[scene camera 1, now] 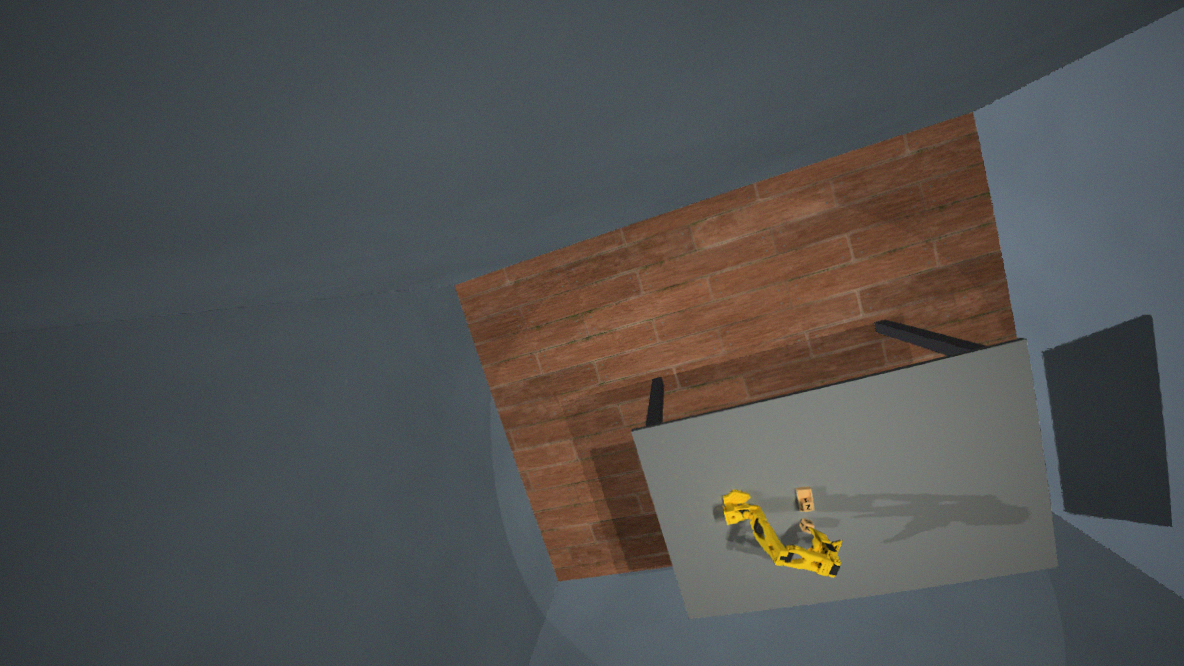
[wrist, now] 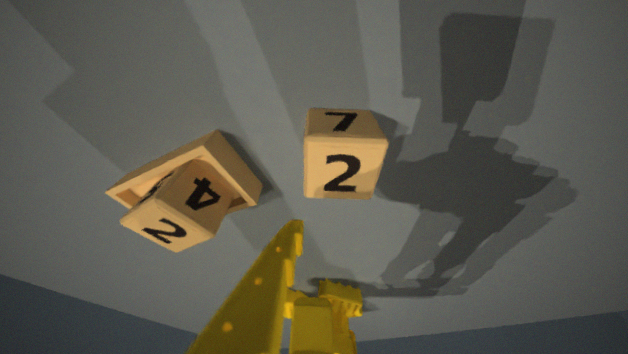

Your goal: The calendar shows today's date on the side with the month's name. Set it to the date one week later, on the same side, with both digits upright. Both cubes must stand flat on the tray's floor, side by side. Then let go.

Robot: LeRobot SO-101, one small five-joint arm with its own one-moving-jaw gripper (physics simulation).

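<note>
A small wooden tray [scene camera 1: 800,493] [wrist: 232,162] lies on the table, at the left in the wrist view. A wooden cube [scene camera 1: 808,506] [wrist: 165,231] stands in it near one end, showing a 2, a 4 and part of another mark; whether it is fully flat is unclear. A second cube [scene camera 1: 805,525] [wrist: 342,170] rests on the table beside the tray, apart from it, showing a 2 and a 7. My gripper [scene camera 1: 816,535] [wrist: 298,230] is open and empty near this loose cube; its moving jaw is out of the wrist view. No month name is readable.
The arm's yellow base [scene camera 1: 735,506] [wrist: 320,320] stands to the left of the tray in the scene view. The grey table [scene camera 1: 927,430] [wrist: 280,45] carries long shadows of the arm. Table edges show low in the wrist view, beyond the base.
</note>
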